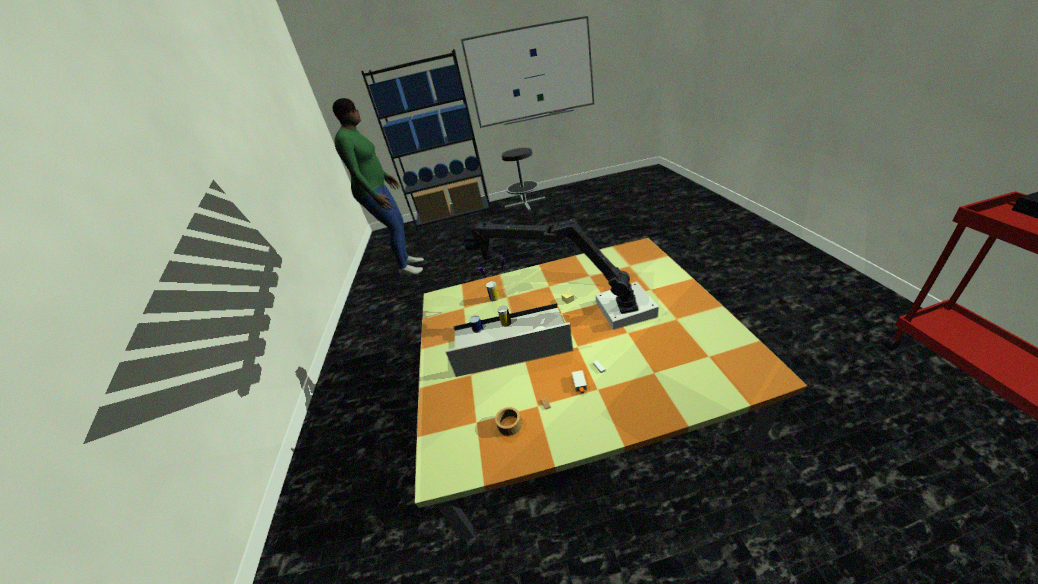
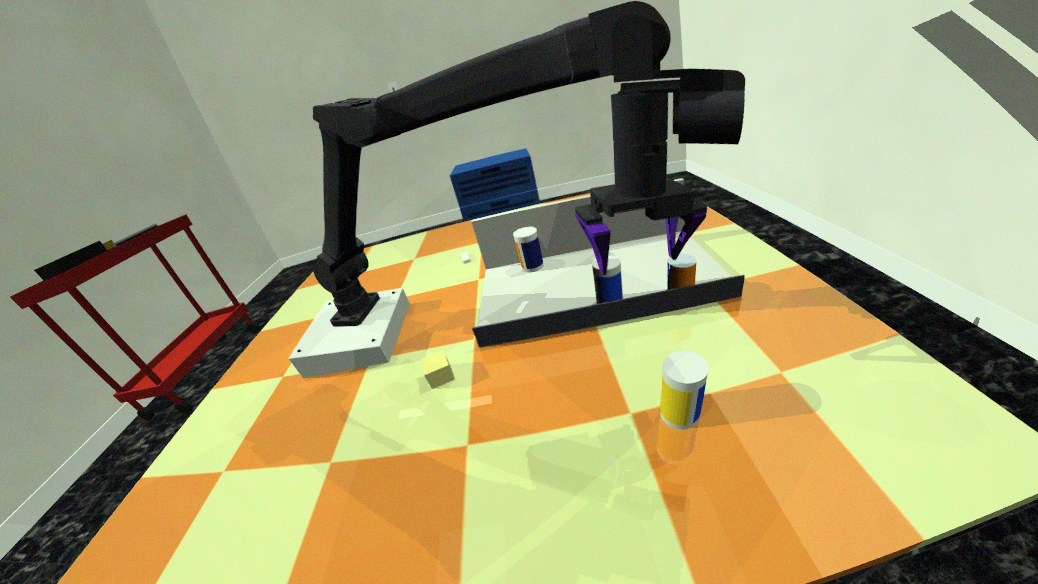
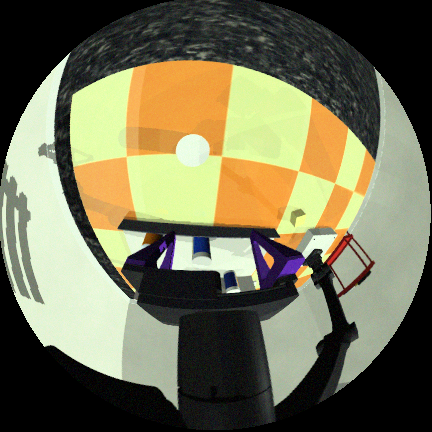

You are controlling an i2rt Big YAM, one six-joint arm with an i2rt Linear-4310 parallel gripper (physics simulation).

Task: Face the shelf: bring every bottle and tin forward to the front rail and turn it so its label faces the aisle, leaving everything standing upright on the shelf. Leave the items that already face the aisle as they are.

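Frame: origin at the arm's base, x ahead, y left, z up, level; centimetres.
Seen in the pictures: gripper, between the fingertips: (image 1: 494, 273) (image 2: 638, 265) (image 3: 212, 234); arm's base, origin of its link: (image 1: 627, 304) (image 2: 356, 311) (image 3: 311, 256).
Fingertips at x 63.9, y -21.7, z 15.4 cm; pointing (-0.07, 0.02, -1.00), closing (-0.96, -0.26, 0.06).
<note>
Pixels of each thing's top centre, then the offset from my fingertips to it.
- blue bottle, centre of its top: (image 2: 606, 262) (image 3: 201, 262) (image 1: 502, 308) dx -3.2, dy +18.7, dz -9.4 cm
- dark front rail, centre of its top: (image 2: 611, 301) (image 3: 202, 236) (image 1: 505, 314) dx -3.1, dy +15.4, dz -16.2 cm
- shorter tin, centre of its top: (image 2: 681, 260) (image 3: 149, 250) (image 1: 474, 318) dx +11.6, dy +20.5, dz -12.0 cm
- yellow bottle, centre of its top: (image 2: 685, 366) (image 3: 192, 150) (image 1: 491, 284) dx +4.6, dy -7.4, dz -11.4 cm
- yellow block, centre of its top: (image 2: 434, 362) (image 3: 300, 220) (image 1: 567, 294) dx -36.5, dy +3.9, dz -17.5 cm
- wooden bowl, centre of its top: (image 1: 507, 417) dx -5.5, dy +77.0, dz -16.3 cm
- white box, centre of its top: (image 1: 579, 380) dx -34.8, dy +61.6, dz -18.5 cm
My gripper (image 1: 492, 265) (image 2: 640, 262) (image 3: 212, 234) is open and empty, pointing down. Its fingertips are level with the item tops; one shows in front of a blue bottle (image 2: 608, 284) (image 3: 201, 247) with a white cap. This bottle stands close behind the dark front rail (image 2: 609, 313) (image 3: 200, 227). A shorter tin (image 1: 476, 323) (image 2: 681, 274) (image 3: 151, 238), orange towards the rail, stands close behind it too. Another bottle (image 2: 529, 250) (image 3: 230, 281), blue with an orange edge, stands back near the back panel. A yellow bottle (image 1: 492, 290) (image 2: 682, 395) (image 3: 193, 150) stands upright on the table, off the shelf.
The shelf's tall back panel (image 1: 511, 348) (image 2: 497, 243) rises behind the items. A yellow block (image 1: 567, 297) (image 2: 437, 368) (image 3: 298, 216) lies near the arm's base. Behind the shelf are a wooden bowl (image 1: 508, 422) and a white box (image 1: 579, 379). A person (image 1: 362, 163) stands beyond the table.
</note>
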